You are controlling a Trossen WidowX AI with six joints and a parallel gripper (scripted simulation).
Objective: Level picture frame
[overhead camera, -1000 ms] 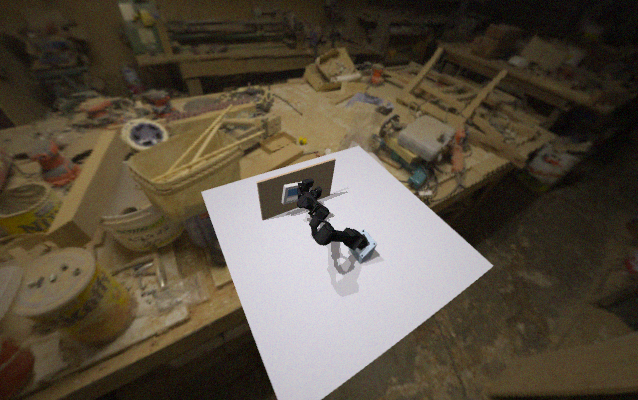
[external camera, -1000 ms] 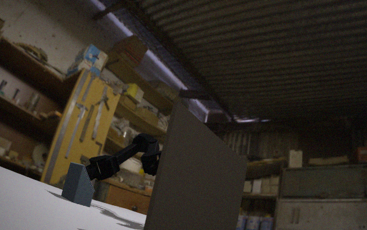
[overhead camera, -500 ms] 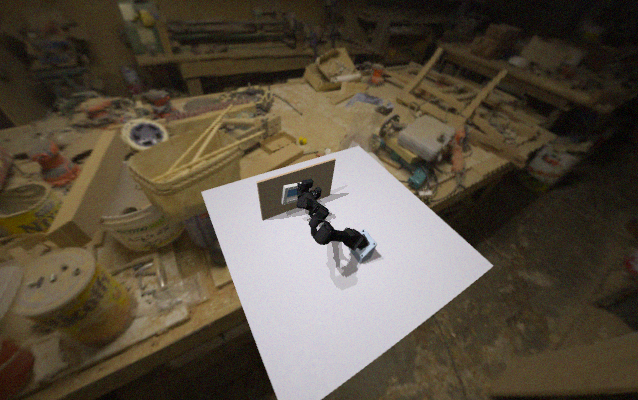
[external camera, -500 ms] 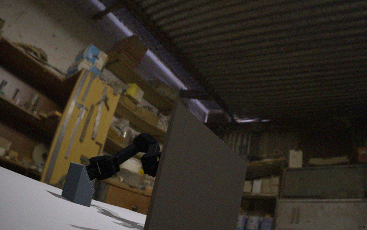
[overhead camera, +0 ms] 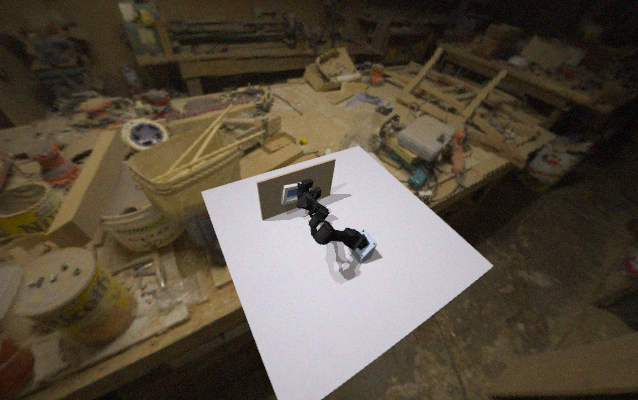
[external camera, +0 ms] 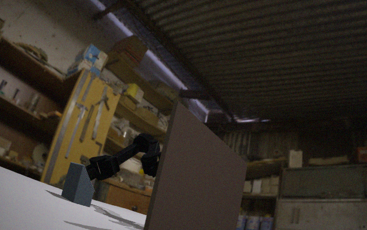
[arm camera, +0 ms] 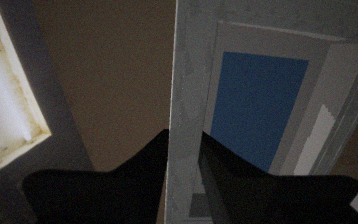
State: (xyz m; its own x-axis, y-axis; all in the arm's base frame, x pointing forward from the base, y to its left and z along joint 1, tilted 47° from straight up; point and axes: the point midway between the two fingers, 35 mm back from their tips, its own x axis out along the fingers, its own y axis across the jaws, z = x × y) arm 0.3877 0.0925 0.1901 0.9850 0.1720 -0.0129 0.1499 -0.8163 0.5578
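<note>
My gripper tip is 1 cm to the right of the picture frame and 5 cm above it. The rest, counted from my gripper tip: board 2 cm ahead, 2 cm to the right, 7 cm below.
</note>
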